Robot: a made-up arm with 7 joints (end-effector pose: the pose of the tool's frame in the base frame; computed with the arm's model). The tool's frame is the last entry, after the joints. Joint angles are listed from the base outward.
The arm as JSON. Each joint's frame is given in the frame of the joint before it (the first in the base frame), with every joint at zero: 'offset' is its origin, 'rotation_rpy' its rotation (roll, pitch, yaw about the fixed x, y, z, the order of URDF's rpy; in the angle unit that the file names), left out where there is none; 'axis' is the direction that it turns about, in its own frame. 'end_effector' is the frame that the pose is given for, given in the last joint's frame.
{
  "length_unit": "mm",
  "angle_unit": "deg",
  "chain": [
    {
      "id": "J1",
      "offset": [
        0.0,
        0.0,
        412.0
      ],
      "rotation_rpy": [
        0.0,
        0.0,
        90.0
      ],
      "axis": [
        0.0,
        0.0,
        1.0
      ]
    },
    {
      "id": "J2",
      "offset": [
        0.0,
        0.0,
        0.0
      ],
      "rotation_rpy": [
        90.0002,
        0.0,
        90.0
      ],
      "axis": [
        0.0,
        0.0,
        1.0
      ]
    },
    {
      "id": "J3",
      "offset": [
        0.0,
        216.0,
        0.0
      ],
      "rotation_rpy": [
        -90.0,
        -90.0,
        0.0
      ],
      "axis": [
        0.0,
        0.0,
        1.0
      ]
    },
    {
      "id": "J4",
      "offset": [
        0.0,
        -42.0,
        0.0
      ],
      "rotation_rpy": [
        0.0,
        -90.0,
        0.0
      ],
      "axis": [
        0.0,
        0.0,
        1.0
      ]
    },
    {
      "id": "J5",
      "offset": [
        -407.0,
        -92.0,
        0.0
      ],
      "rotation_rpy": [
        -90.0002,
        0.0,
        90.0
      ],
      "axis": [
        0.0,
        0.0,
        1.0
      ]
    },
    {
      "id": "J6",
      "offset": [
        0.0,
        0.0,
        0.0
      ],
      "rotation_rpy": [
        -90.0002,
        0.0,
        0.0
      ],
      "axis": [
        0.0,
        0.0,
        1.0
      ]
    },
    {
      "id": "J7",
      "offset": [
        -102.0,
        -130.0,
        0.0
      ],
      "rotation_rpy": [
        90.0,
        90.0,
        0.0
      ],
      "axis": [
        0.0,
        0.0,
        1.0
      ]
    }
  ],
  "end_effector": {
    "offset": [
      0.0,
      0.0,
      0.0
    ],
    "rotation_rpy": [
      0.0,
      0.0,
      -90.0
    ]
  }
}
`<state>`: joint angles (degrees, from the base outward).
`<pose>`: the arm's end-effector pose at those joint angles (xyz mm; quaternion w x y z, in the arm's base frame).
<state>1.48 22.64 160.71 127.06 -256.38 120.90 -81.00</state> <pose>-90.1 -52.1 1076.4 0.5680 0.7597 -0.1866 0.2557</pose>
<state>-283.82 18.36 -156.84 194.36 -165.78 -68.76 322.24</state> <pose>83.8 171.1 960.3 0.5212 -0.0211 0.3565 -0.7751</pose>
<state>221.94 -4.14 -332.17 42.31 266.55 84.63 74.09</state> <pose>-278.0 -399.9 343.7 0.5669 0.2758 -0.6466 -0.4294</pose>
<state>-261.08 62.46 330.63 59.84 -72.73 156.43 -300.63</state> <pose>259.7 235.5 244.5 0.9423 0.0480 -0.0520 0.3271</pose>
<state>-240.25 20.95 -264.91 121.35 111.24 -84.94 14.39</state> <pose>-383.0 63.2 764.3 0.2594 -0.8849 0.0252 0.3861</pose>
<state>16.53 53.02 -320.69 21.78 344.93 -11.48 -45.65</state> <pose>-44.0 298.2 52.6 0.2987 -0.5705 -0.7624 0.0640</pose>
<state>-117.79 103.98 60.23 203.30 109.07 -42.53 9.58</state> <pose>-459.8 -400.8 217.0 0.0719 0.8648 0.3034 -0.3935</pose>
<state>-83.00 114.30 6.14 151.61 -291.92 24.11 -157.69</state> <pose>60.5 -604.5 -104.1 0.2307 0.9393 0.0835 0.2399</pose>
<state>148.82 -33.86 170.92 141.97 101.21 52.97 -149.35</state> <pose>564.6 -351.3 837.9 0.3518 0.4304 0.4254 0.7141</pose>
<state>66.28 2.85 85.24 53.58 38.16 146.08 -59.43</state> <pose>-319.0 61.5 394.8 0.2565 -0.2412 0.6014 -0.7172</pose>
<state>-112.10 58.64 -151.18 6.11 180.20 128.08 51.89</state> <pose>-41.5 333.6 583.4 0.3519 -0.1783 -0.1344 0.9090</pose>
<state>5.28 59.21 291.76 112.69 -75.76 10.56 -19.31</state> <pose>627.3 -390.0 462.7 0.6883 0.5105 0.4789 -0.1908</pose>
